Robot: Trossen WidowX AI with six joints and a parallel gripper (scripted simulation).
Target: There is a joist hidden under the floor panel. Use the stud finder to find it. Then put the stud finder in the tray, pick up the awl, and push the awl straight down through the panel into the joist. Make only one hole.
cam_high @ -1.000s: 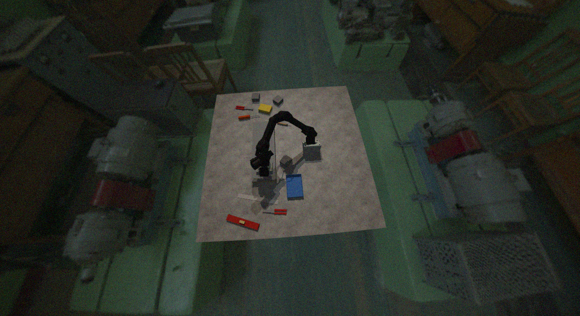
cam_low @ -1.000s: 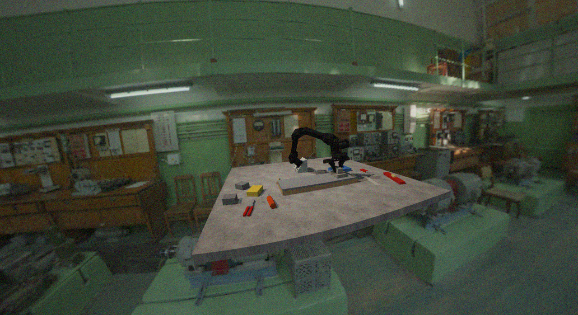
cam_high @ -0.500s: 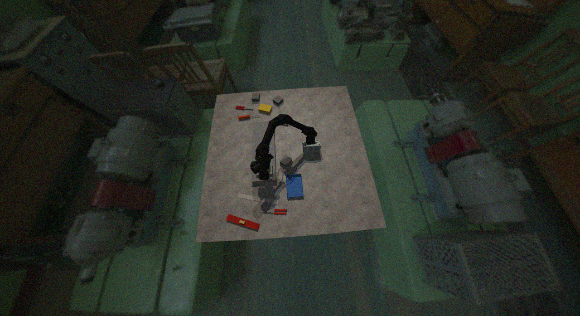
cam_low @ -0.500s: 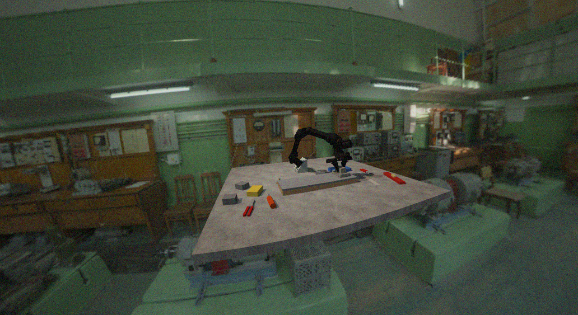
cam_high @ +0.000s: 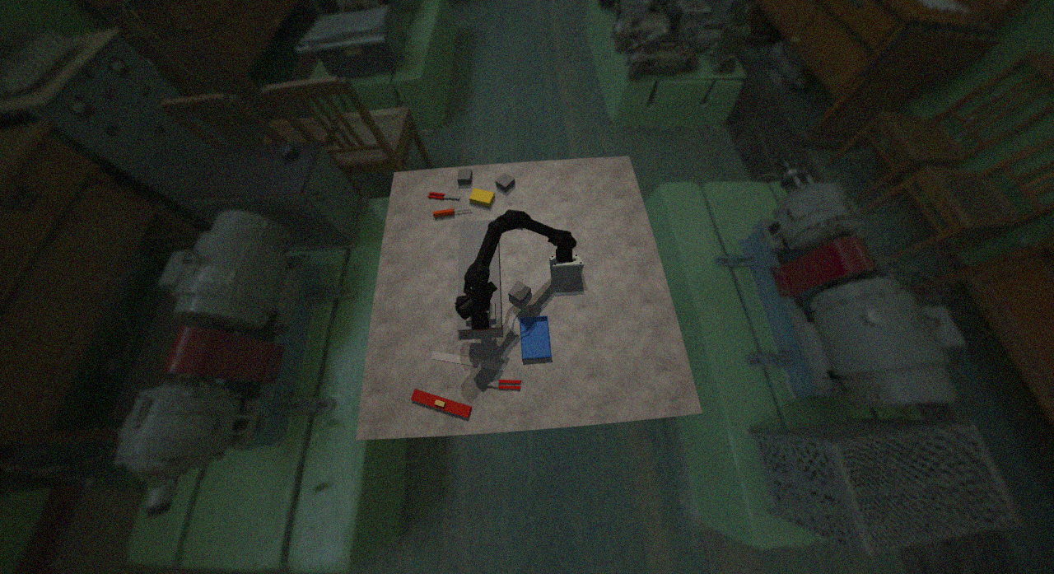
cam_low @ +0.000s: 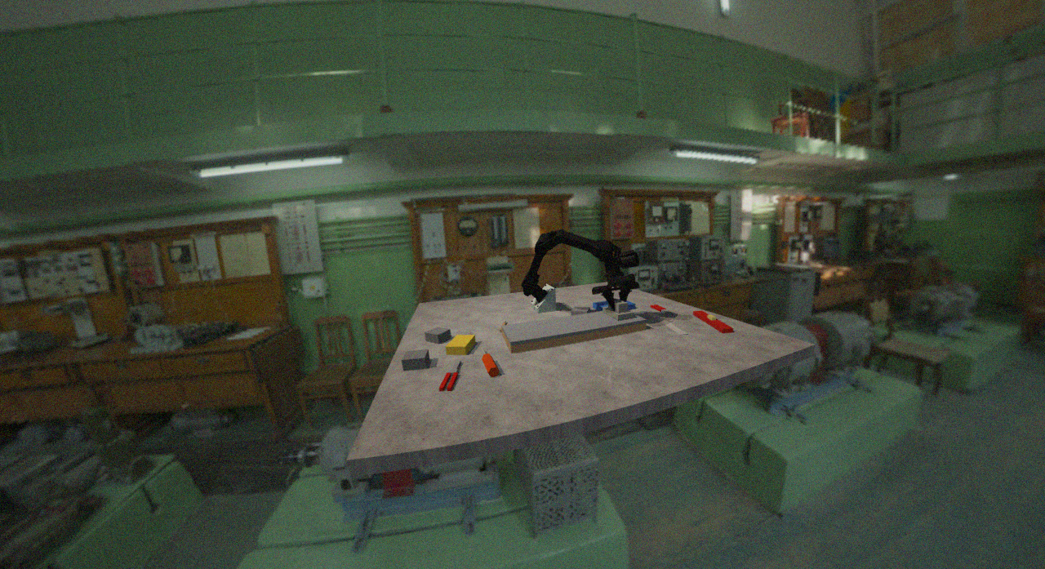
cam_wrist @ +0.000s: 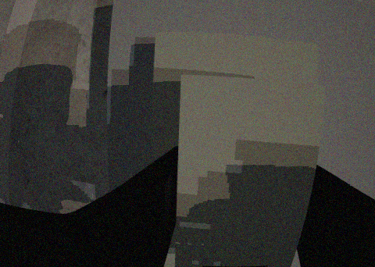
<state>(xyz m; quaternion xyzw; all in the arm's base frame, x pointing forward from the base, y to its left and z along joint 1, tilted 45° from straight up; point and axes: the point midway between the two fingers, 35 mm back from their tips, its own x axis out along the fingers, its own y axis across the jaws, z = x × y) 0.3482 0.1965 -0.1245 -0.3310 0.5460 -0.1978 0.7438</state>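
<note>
Right now my gripper tip is 4 cm past the dark display and 3 cm below it. The rest, counted from my gripper tip: white ruler (4 cm ahead, 19 cm to the left, 6 cm below); stud finder (2 cm behind, 2 cm above); blue tray (23 cm behind, 9 cm to the left, 5 cm below).
</note>
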